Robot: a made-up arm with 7 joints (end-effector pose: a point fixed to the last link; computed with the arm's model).
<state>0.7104 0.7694 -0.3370 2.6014 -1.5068 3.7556 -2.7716</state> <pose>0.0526 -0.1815 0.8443 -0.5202 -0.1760 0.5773 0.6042</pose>
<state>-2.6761 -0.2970 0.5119 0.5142 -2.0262 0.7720 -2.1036</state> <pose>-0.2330 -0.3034 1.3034 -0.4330 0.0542 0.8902 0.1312</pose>
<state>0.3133 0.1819 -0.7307 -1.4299 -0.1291 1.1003 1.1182</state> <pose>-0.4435 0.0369 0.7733 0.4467 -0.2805 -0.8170 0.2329</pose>
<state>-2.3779 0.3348 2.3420 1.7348 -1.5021 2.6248 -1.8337</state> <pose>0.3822 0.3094 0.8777 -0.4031 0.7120 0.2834 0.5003</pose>
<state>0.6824 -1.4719 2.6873 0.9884 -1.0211 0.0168 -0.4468</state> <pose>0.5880 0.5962 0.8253 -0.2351 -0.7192 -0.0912 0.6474</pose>
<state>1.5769 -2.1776 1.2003 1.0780 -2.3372 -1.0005 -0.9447</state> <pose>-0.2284 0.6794 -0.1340 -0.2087 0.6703 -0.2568 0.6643</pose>
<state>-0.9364 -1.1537 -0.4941 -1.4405 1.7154 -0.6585 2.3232</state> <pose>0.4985 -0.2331 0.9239 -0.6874 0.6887 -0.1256 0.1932</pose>
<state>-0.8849 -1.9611 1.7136 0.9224 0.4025 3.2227 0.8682</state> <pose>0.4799 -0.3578 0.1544 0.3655 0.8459 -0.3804 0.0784</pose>
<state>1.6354 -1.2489 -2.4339 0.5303 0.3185 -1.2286 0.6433</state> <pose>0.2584 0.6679 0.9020 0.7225 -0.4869 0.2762 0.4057</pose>
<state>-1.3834 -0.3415 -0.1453 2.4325 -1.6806 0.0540 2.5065</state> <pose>0.0132 -0.5087 0.4694 0.1530 -0.6766 -0.0360 0.7193</pose>
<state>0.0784 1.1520 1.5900 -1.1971 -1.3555 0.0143 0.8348</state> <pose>-0.4826 -0.5949 0.6259 -0.0933 0.0652 -0.4808 0.8694</pose>
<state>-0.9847 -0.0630 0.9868 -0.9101 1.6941 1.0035 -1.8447</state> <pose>-0.2936 -0.1119 1.2818 -0.4509 0.1954 0.8492 0.1931</pose>
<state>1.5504 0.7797 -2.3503 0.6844 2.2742 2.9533 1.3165</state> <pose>0.3254 -0.5235 0.7855 0.9046 0.3335 -0.1399 0.2257</pose>
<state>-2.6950 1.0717 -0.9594 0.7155 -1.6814 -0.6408 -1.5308</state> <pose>0.5843 0.5766 0.9584 0.1675 0.9839 0.0603 0.0145</pose>
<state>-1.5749 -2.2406 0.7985 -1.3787 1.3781 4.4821 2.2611</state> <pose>-0.1557 -0.7201 0.2112 -0.2528 0.8289 0.2909 0.4055</pose>
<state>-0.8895 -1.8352 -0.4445 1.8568 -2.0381 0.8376 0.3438</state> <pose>0.0996 -0.3154 -0.2209 0.7345 0.4411 -0.5136 0.0465</pose>
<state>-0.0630 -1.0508 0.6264 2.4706 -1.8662 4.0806 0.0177</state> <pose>0.4759 0.0802 0.3861 -0.0458 0.0009 -0.4211 0.9059</pose>
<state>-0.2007 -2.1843 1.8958 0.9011 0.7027 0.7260 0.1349</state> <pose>0.7375 0.1714 -0.0051 -0.1998 0.3854 0.3186 0.8427</pose>
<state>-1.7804 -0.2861 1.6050 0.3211 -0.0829 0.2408 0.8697</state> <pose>-0.0051 -0.3275 1.3417 -0.5733 0.4647 -0.6079 0.2931</pose>
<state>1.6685 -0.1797 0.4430 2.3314 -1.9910 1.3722 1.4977</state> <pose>-0.3045 0.2571 0.6464 -0.2911 -0.8876 -0.2809 0.2204</pose>
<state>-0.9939 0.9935 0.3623 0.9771 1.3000 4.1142 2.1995</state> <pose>-0.0574 0.3617 0.9279 0.5905 -0.6813 -0.0618 0.4282</pose>
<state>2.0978 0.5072 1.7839 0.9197 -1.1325 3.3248 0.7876</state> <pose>0.1555 -0.3674 1.0393 0.7084 0.3038 0.4343 0.4662</pose>
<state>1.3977 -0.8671 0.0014 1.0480 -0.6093 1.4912 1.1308</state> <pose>0.1825 0.8164 0.7627 -0.7625 -0.3428 -0.3294 0.4388</pose>
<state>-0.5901 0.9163 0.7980 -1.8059 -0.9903 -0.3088 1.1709</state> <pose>-0.5697 -0.1143 0.3971 0.2220 -0.0114 -0.5719 0.7896</pose>
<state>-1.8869 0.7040 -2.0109 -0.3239 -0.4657 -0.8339 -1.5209</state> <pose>0.2271 0.5929 1.0877 -0.0063 -0.9455 -0.1665 0.2797</pose>
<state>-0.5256 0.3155 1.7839 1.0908 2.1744 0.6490 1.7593</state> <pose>-0.1220 0.5213 0.9491 -0.4990 0.1947 0.7917 0.2937</pose>
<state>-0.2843 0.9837 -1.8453 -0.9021 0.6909 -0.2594 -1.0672</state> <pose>-0.6046 0.3794 0.9669 0.3358 -0.3122 0.2713 0.8463</pose>
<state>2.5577 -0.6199 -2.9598 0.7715 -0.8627 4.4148 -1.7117</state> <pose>-0.1915 0.1539 1.1524 -0.9655 -0.1840 0.1031 0.1529</pose>
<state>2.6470 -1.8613 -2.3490 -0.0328 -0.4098 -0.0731 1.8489</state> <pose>-0.8320 0.4785 0.1396 -0.1273 -0.1838 -0.7752 0.5908</pose>
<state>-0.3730 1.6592 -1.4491 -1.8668 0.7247 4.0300 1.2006</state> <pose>-0.4477 0.3697 0.3630 0.2990 0.7444 -0.5747 0.1619</pose>
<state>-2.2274 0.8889 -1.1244 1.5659 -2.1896 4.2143 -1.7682</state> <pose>-0.0125 0.5422 0.9739 0.1191 0.7650 -0.4120 0.4805</pose>
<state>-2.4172 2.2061 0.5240 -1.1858 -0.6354 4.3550 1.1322</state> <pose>0.1148 0.4864 -0.0976 0.2490 -0.1797 0.8334 0.4595</pose>
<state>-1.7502 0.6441 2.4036 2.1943 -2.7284 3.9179 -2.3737</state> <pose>0.1232 0.5299 0.5896 0.5955 -0.2017 -0.6136 0.4776</pose>
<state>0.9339 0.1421 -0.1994 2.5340 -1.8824 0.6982 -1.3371</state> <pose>0.2216 0.3061 0.6492 -0.1770 0.7968 -0.1985 0.5425</pose>
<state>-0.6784 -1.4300 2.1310 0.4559 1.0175 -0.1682 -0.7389</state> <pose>0.7837 -0.4022 0.7386 0.0141 -0.2676 -0.4688 0.8417</pose>
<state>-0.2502 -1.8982 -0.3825 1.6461 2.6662 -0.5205 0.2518</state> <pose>0.2853 -0.1527 -0.2611 -0.0699 0.7090 0.1479 0.6860</pose>
